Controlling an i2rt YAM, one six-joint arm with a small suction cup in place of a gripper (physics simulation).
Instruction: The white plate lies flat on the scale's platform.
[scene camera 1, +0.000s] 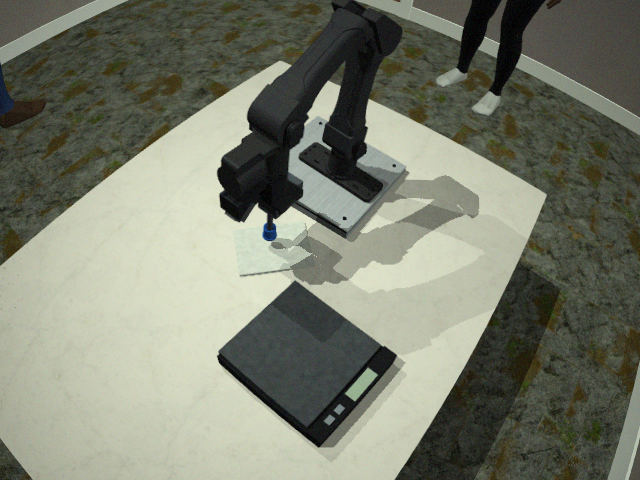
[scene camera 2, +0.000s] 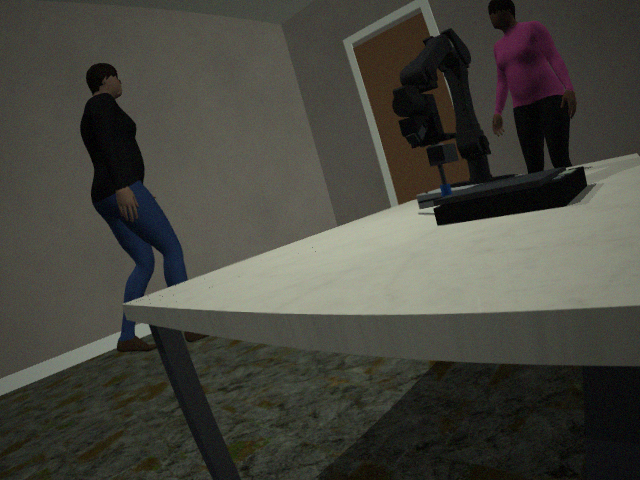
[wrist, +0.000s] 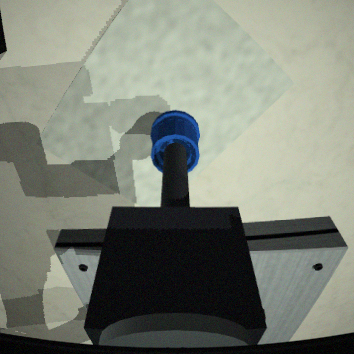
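Seen in the pictures: end effector, tool point: (scene camera 1: 269, 235) (wrist: 174, 132); arm's base, origin of the base link: (scene camera 1: 340, 172) (scene camera 2: 481, 182).
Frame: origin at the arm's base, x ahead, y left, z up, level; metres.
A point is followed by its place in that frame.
The white plate (scene camera 1: 250, 255) {z -0.024, x 0.292, y -0.009 m} (wrist: 215, 65) {z -0.024, x 0.277, y -0.026 m} lies flat on the table, between the arm's base and the scale, apart from the scale. The dark grey scale (scene camera 1: 299, 356) {z 0.015, x 0.415, y 0.214 m} (scene camera 2: 516, 198) {z -0.006, x 0.511, y 0.261 m} stands flat with its display side at the lower right in scene camera 1; its platform bears no plate. My suction cup (scene camera 1: 269, 233) (scene camera 2: 445, 189) (wrist: 175, 135) points down over the plate's half nearer the arm's base. A small offset of its shadow suggests a slight gap above the plate. It holds nothing. In scene camera 2 the scale hides most of the plate.
The arm's metal base plate (scene camera 1: 328, 204) {z 0.000, x 0.097, y 0.039 m} (wrist: 290, 280) {z 0.009, x 0.088, y -0.112 m} stands on the white table (scene camera 1: 118, 310) {z -0.030, x 0.564, y -0.123 m} (scene camera 2: 320, 284) {z -0.030, x 0.813, y 0.110 m} behind the white plate. The arm's shadow falls across part of the plate and the table. Two people stand beyond the table.
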